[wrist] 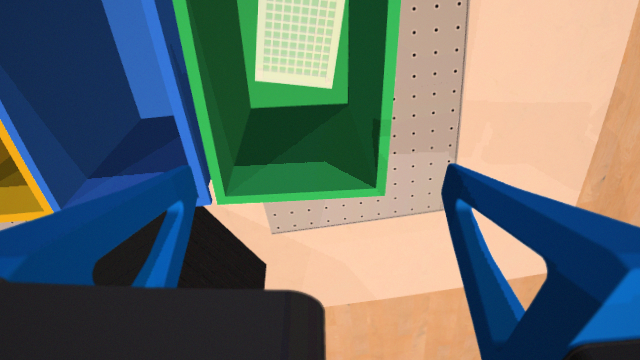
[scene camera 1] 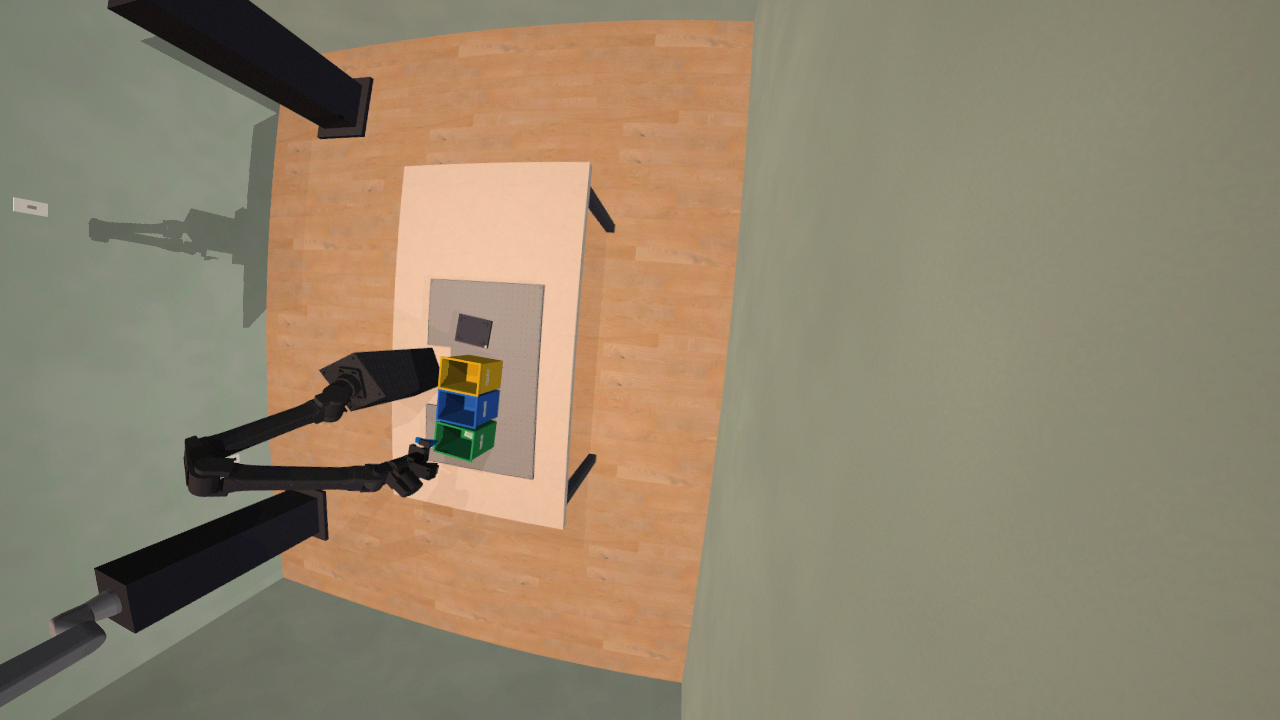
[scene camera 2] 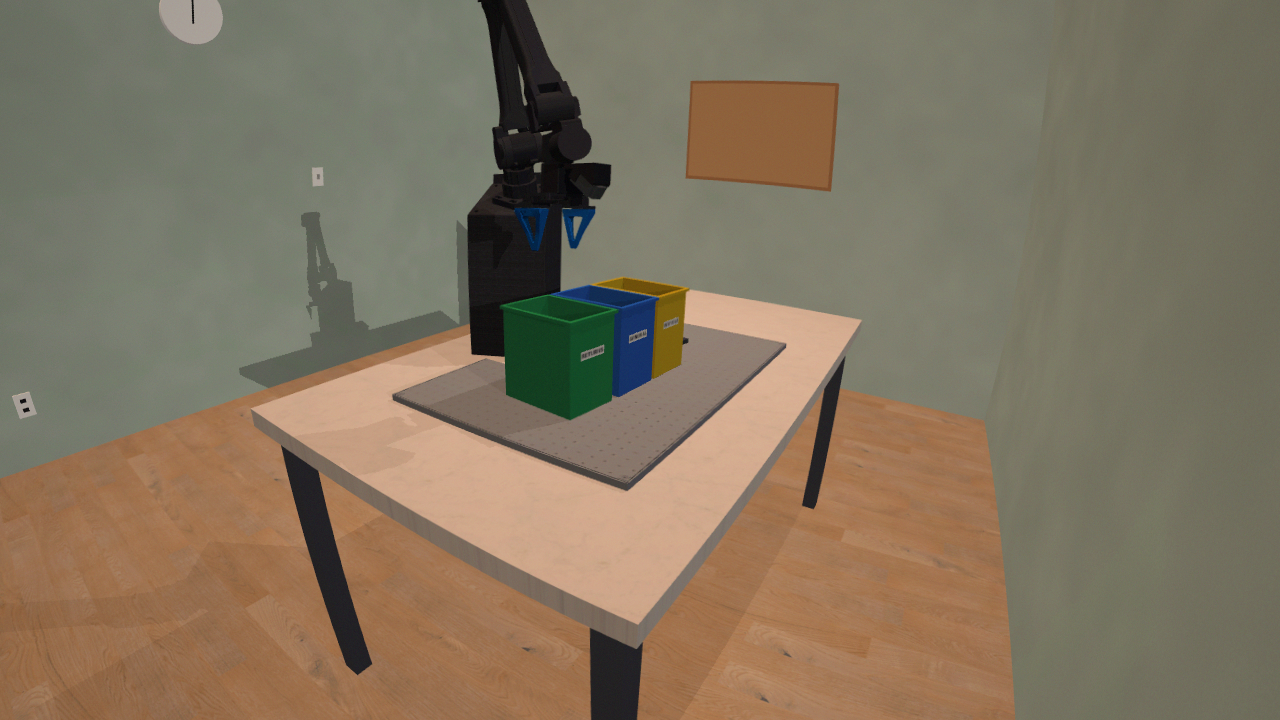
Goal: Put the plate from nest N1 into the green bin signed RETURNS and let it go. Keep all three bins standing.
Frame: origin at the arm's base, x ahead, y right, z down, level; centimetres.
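Seen in the pictures: gripper, between the fingertips: [wrist: 319,178] [scene camera 1: 435,453] [scene camera 2: 554,249]; arm's base, origin of its link: [scene camera 1: 353,382] [scene camera 2: 520,197].
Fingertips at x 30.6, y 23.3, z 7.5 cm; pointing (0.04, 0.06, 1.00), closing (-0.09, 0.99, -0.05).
Note:
Pixels of each thing's top centre, then the offset from my fingertips to it. Level surfaces: height alone.
- pale gridded plate, centre of its top: [wrist: 299,24] [scene camera 1: 478,432] dz +27.1, dx +1.1, dy -0.4 cm
- green bin, centre of its top: [wrist: 293,86] [scene camera 2: 558,307] [scene camera 1: 453,441] dz +10.8, dx +0.0, dy -1.1 cm
- blue bin, centre of its top: [wrist: 84,104] [scene camera 2: 604,295] [scene camera 1: 456,408] dz +10.8, dx +0.7, dy -14.9 cm
- yellow bin, centre of its top: [scene camera 2: 639,286] [scene camera 1: 458,376] dz +10.8, dx +1.0, dy -27.9 cm
- grey perforated board, height of its surface: dz +28.8 cm
- pale table, height of its surface: dz +30.1 cm
- dark nest, centre of its top: [scene camera 1: 472,330] dz +27.3, dx -5.4, dy -44.9 cm
The pale gridded plate [scene camera 1: 469,434] [wrist: 300,40] lies inside the green bin [scene camera 1: 489,429] [scene camera 2: 546,367] [wrist: 392,100], against its far end in the wrist view; its far part is cut off there. The green bin stands upright, its sign facing scene camera 2. My gripper [scene camera 2: 554,247] [wrist: 319,178] is open and empty, above and a little to the arm's side of the green bin, clear of its rim. The blue bin [scene camera 1: 492,402] [scene camera 2: 633,367] [wrist: 130,60] and the yellow bin [scene camera 1: 494,371] [scene camera 2: 669,344] [wrist: 20,200] stand upright in a row beside it.
The bins stand on a grey perforated board [scene camera 1: 519,402] [scene camera 2: 662,411] [wrist: 425,125] on the pale table [scene camera 1: 492,223] [scene camera 2: 501,519] [wrist: 525,150]. A dark nest [scene camera 1: 473,330] sits past the yellow bin; its label is unreadable. The arm's black pedestal [scene camera 1: 402,376] [scene camera 2: 501,268] stands behind the bins.

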